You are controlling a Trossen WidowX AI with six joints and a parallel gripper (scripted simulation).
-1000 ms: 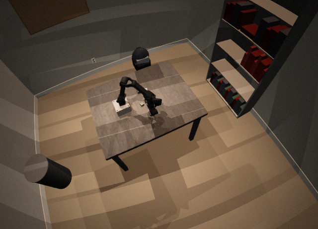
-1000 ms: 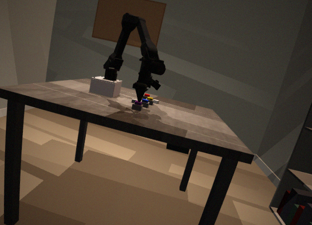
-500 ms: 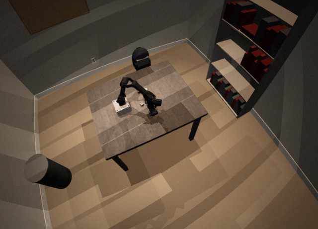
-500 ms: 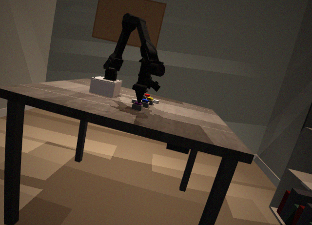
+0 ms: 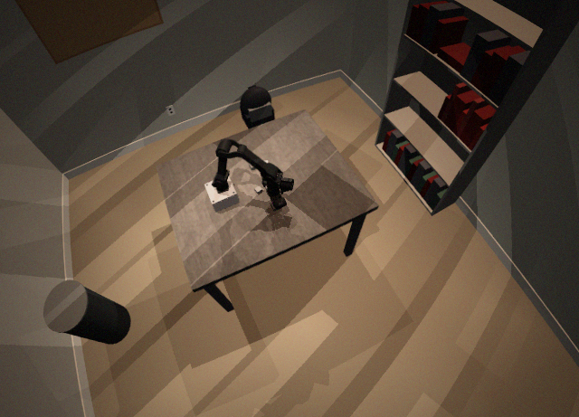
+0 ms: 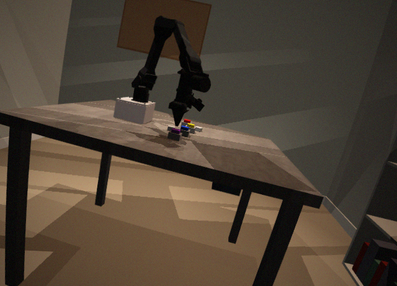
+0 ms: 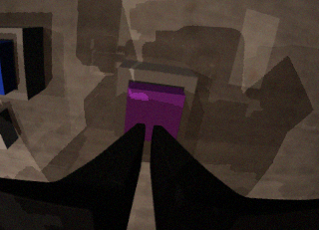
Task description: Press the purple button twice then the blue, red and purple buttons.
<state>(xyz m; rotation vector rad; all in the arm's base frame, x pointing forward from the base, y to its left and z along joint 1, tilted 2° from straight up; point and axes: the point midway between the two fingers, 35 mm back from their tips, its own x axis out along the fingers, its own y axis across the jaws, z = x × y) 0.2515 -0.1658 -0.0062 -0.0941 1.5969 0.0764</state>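
Now: the purple button 20 mm below my gripper tip. Round my gripper tip: grey block (60 mm behind, 130 mm to the left, 40 mm below); then yellow button (10 mm ahead, 220 mm to the left, 20 mm below); then blue button (10 mm ahead, 110 mm to the left, 20 mm below).
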